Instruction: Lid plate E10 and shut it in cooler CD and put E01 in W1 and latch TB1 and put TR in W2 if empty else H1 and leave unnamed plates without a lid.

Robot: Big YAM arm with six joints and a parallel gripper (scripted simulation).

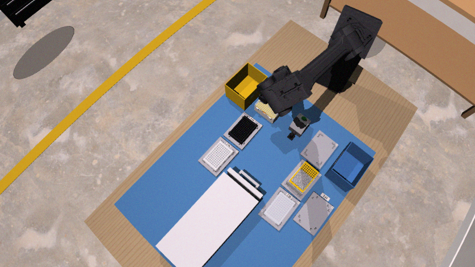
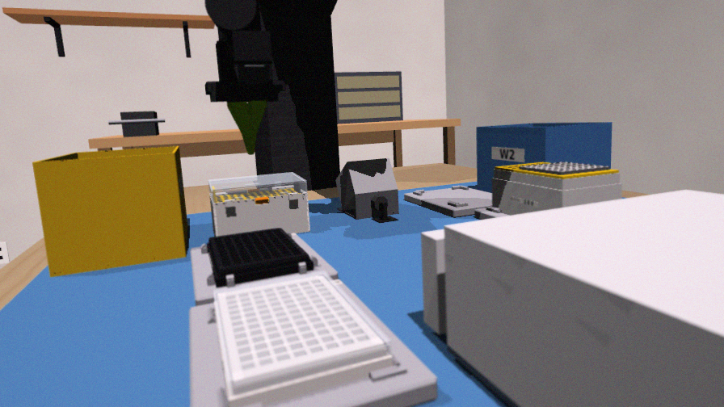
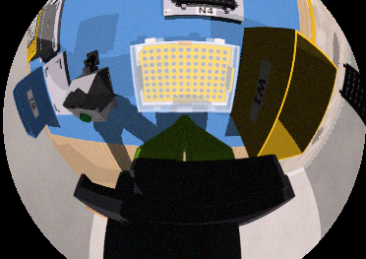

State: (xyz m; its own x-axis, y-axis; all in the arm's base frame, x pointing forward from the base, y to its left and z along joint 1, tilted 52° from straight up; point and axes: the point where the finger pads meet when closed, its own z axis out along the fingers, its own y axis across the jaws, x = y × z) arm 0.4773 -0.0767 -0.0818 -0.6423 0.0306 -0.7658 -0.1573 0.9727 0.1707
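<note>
Right now my hand is 70 mm above the tip box TB1, 30 mm short of it and 10 mm to the right of it. Also, from my hand: black plate: 200 mm ahead, 90 mm below, 20 mm to the left; done key housing: 170 mm to the left, 60 mm below, 50 mm behind; yellow bin W1: 150 mm to the right, 70 mm below, 60 mm ahead.
</note>
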